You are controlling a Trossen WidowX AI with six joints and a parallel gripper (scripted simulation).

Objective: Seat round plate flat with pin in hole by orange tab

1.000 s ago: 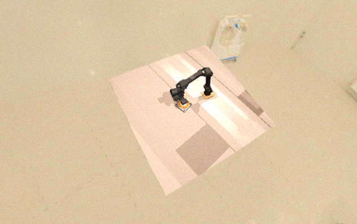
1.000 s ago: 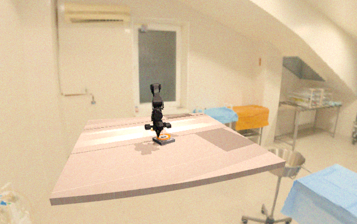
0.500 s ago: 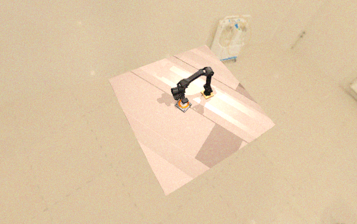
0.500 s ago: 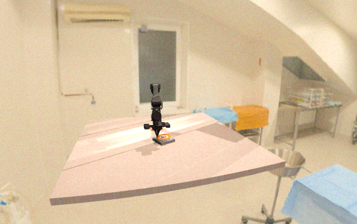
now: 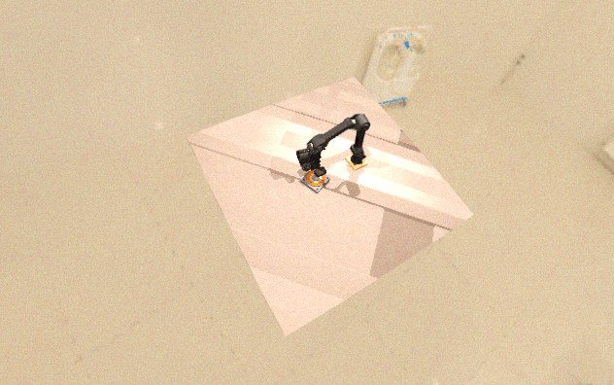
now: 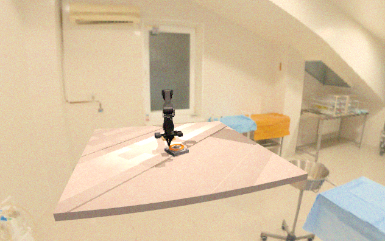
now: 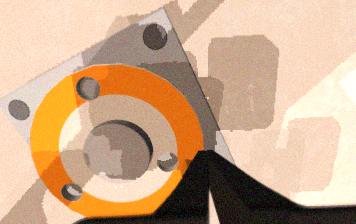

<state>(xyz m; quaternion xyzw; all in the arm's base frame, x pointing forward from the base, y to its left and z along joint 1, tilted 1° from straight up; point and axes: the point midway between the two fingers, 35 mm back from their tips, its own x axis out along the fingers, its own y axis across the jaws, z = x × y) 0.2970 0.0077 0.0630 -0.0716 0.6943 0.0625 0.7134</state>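
The square grey base lies 5 cm to the left of my gripper tip, 2 cm below it and 1 cm behind it.
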